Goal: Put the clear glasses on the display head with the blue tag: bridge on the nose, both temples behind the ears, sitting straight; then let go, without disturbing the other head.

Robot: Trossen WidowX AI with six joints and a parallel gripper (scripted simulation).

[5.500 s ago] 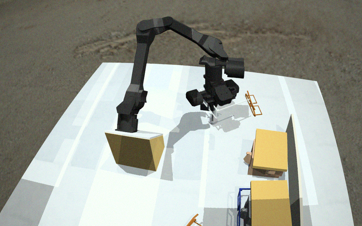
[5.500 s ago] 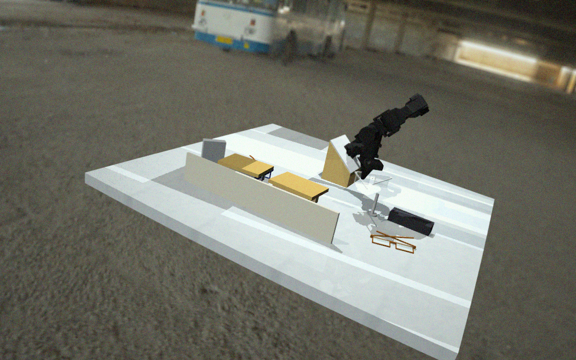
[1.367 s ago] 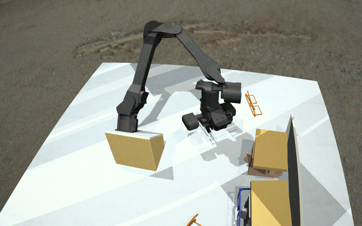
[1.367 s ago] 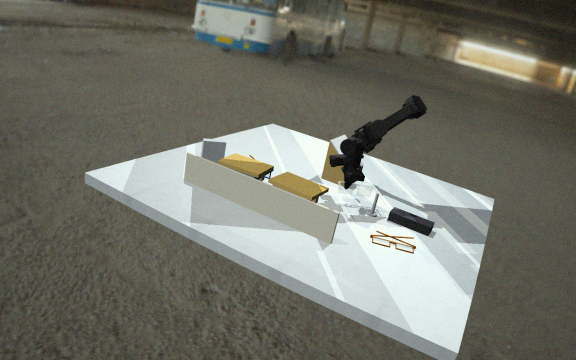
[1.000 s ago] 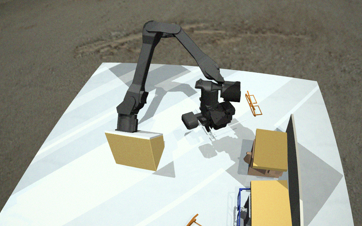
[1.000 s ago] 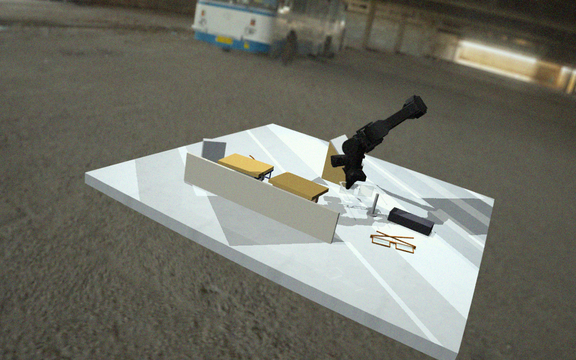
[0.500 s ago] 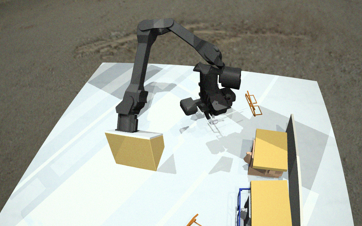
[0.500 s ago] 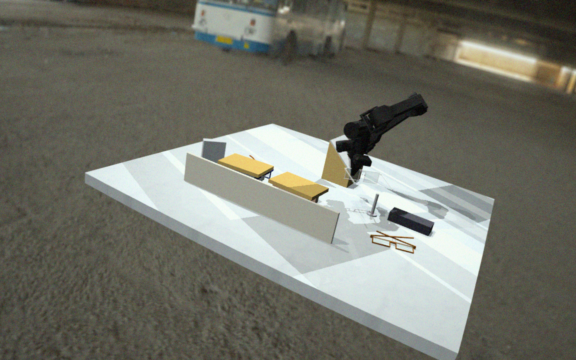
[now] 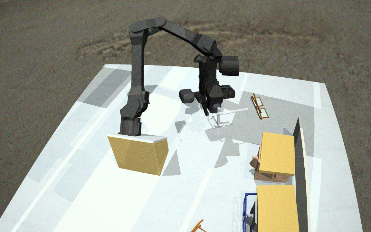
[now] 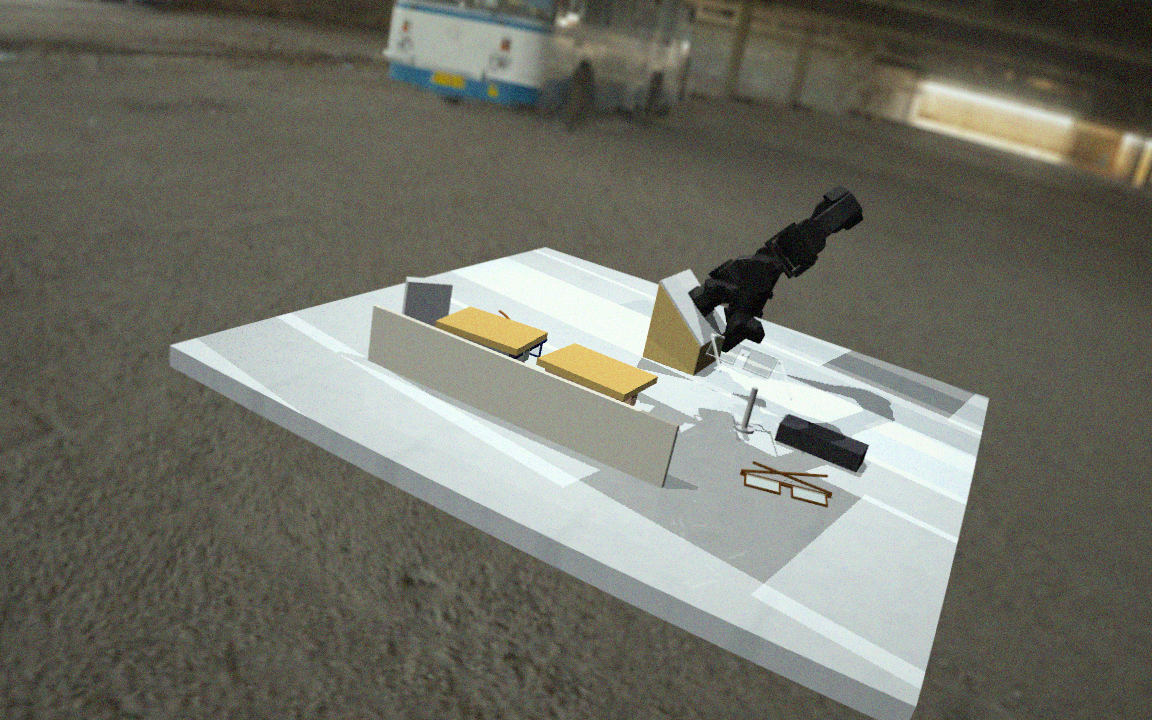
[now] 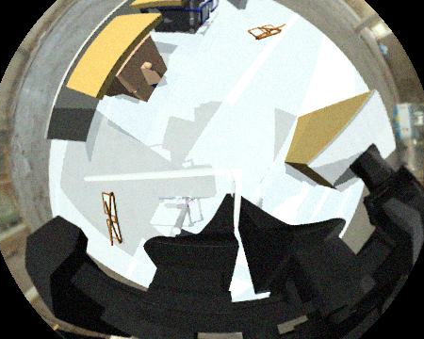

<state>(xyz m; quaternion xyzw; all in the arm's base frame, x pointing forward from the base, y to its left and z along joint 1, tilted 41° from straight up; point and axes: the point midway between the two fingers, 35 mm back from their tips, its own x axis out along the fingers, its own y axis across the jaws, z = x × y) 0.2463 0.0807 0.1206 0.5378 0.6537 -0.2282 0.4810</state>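
My gripper tip is 10 cm above the post, 8 cm to the right of it and 4 cm short of it. From my gripper tip the other things lie so: black box (23 cm to the left, 10 cm below, 1 cm ahead); skin-coloured display head (23 cm ahead, 14 cm to the right, 6 cm below); grey display head (36 cm to the right, 22 cm ahead, 6 cm below).
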